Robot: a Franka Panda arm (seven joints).
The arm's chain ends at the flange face. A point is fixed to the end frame.
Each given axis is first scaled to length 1.
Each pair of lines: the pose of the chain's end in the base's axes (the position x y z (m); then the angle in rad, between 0 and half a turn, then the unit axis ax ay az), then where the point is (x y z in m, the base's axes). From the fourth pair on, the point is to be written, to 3 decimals.
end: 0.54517, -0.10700, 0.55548, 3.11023, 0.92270, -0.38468, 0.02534
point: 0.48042 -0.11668 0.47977
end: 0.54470, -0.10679, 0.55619, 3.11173, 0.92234, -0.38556, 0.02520
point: 0.47996 -0.11623 0.48044
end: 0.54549, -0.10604, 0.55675, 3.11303, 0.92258, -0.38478, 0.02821
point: 0.48122 -0.11568 0.48062
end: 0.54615, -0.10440, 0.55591, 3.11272, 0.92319, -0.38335, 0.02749
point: 0.482 -0.114 0.480
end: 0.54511, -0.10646, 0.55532, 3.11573, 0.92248, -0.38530, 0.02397
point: 0.480 -0.116 0.480
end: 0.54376, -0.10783, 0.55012, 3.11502, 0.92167, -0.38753, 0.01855
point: 0.478 -0.116 0.475
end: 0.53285, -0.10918, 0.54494, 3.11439, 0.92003, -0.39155, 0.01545
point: 0.467 -0.117 0.470
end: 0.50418, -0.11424, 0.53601, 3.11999, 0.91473, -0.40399, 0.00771
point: 0.437 -0.119 0.462
